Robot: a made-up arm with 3 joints. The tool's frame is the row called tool.
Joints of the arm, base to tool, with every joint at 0 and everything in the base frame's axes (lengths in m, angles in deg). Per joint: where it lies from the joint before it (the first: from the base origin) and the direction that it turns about. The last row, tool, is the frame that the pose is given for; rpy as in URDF.
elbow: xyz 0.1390 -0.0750 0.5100 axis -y
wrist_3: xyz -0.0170 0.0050 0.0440 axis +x
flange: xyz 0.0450 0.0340 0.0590 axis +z
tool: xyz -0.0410 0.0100 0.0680 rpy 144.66 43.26 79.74
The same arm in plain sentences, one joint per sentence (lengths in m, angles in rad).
The arm has three revolute joints in a row. What follows holds with every joint at zero, and every direction is one of the base frame's. The first joint lies 0.139 m along +x and 0.075 m along -y and 0.51 m along +z from the base frame's origin and turns about -y. The second joint lies 0.017 m along -x and 0.005 m along +y and 0.044 m along +z from the first joint and turns about +x. The third joint lies 0.045 m along +x and 0.034 m along +y and 0.059 m along +z from the second joint and turns about +z. The tool frame, which is the frame that the pose is given for, lies 0.041 m along -x and 0.01 m along +y and 0.068 m along +z from the third joint; its axes are the base frame's turned by roll 2.5248, pitch 0.755 and yaw 1.3917 rad (as in URDF: about the fixed x, then y, then z).
